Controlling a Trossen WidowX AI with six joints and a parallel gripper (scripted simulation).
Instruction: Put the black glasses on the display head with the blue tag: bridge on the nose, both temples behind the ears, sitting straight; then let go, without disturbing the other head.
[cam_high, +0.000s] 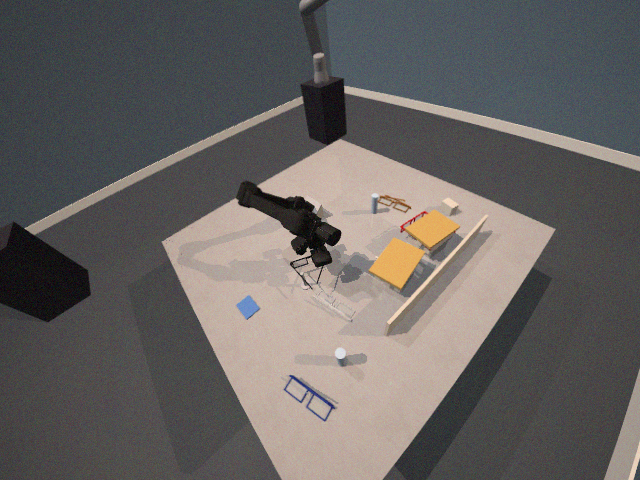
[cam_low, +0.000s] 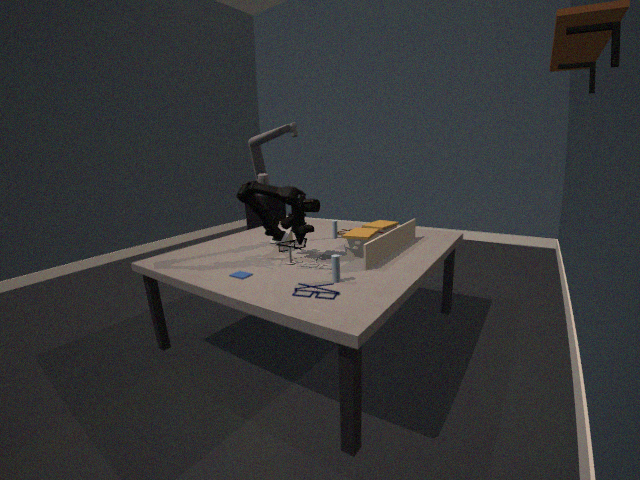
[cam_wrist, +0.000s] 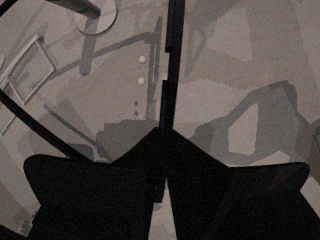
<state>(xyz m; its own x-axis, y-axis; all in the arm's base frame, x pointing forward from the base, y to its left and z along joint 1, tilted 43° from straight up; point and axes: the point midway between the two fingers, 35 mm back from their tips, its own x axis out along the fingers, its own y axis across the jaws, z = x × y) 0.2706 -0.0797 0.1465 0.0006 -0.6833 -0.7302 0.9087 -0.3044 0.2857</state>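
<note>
Right now the grey post is 100 mm to the right of my gripper tip, 40 mm below it and 20 mm ahead of it. Also, from my gripper tip: long beige board (360 mm ahead, 260 mm to the left, 10 mm below); beige block (610 mm to the left, 200 mm ahead, 30 mm below); blue tag (320 mm to the right, 60 mm below, 60 mm behind).
</note>
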